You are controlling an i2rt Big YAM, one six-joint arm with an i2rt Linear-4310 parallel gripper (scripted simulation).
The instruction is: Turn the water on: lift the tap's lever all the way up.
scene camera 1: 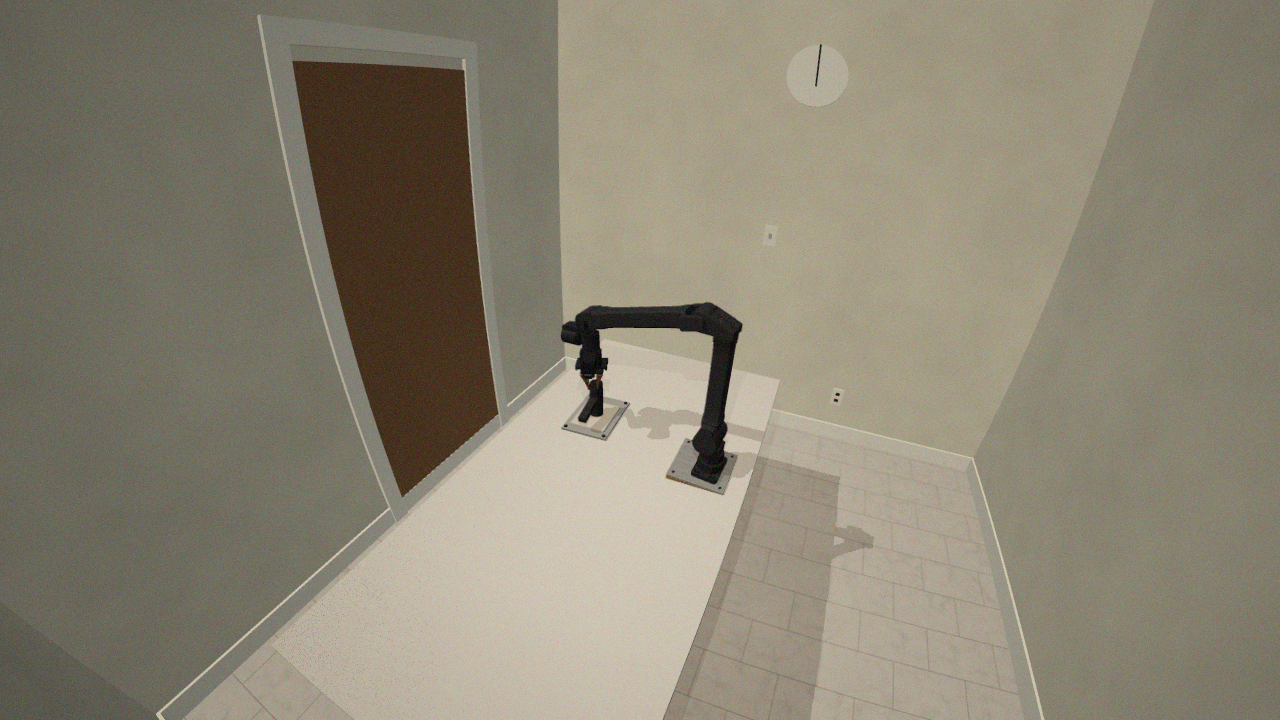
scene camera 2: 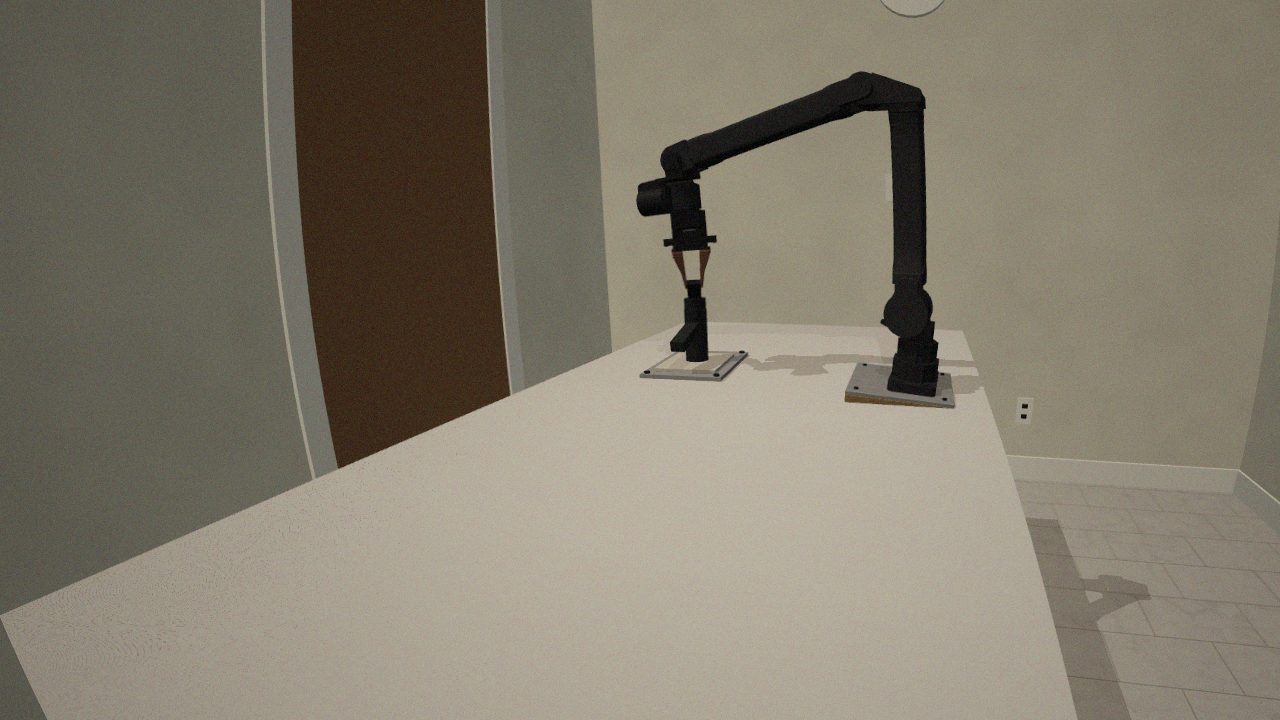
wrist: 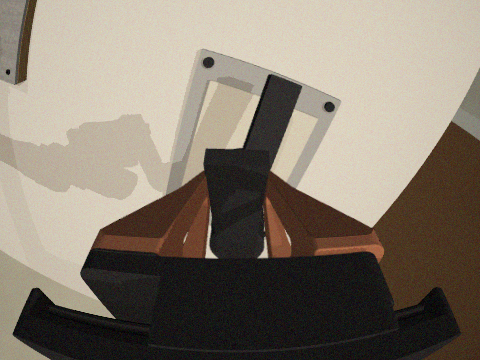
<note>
I see my gripper [scene camera 2: 694, 288] and a lever [wrist: 236, 178].
My gripper also shows in the wrist view [wrist: 236, 180].
</note>
